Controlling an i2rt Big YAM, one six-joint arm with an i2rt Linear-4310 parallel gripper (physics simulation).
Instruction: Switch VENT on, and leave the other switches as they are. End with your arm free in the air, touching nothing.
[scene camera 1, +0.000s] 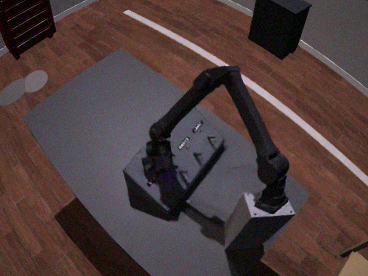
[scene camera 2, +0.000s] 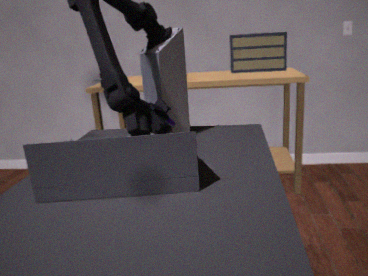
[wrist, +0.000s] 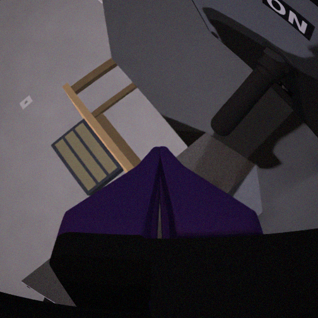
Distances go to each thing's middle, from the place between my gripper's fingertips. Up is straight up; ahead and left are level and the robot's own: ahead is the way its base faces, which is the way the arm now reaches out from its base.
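Scene:
I see the dark grey switch panel (scene camera 2: 167, 163), and it is 17 cm to the right of my hand. The panel is also 13 cm ahead of my hand and 8 cm below it.

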